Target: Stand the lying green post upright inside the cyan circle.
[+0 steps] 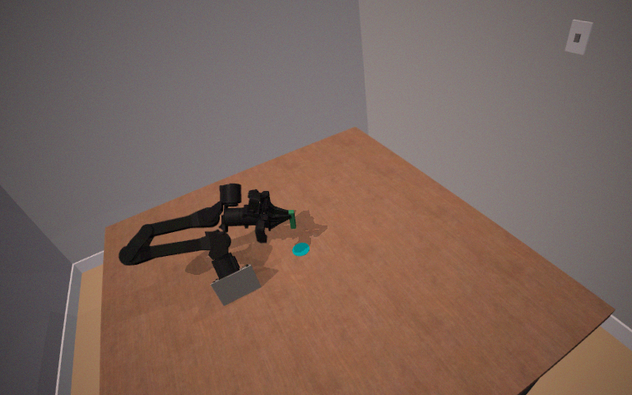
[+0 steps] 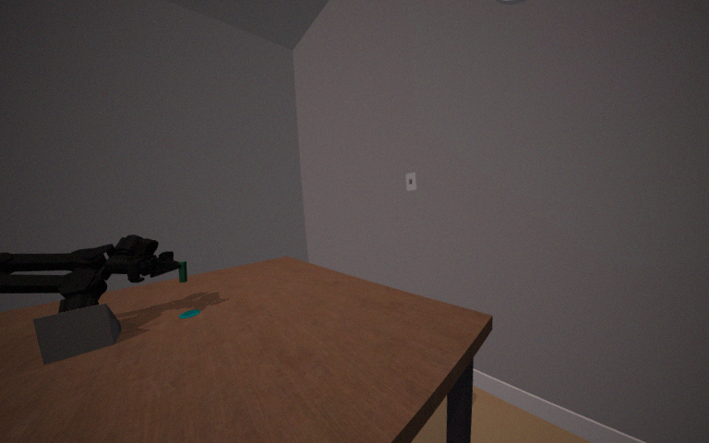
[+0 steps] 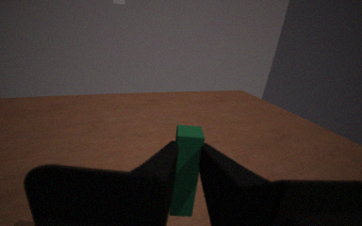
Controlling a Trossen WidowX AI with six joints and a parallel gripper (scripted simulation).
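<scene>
Now: gripper tip 16 cm above the cyan circle. From my gripper tip the other things lie so: green post: 2 cm below.
</scene>
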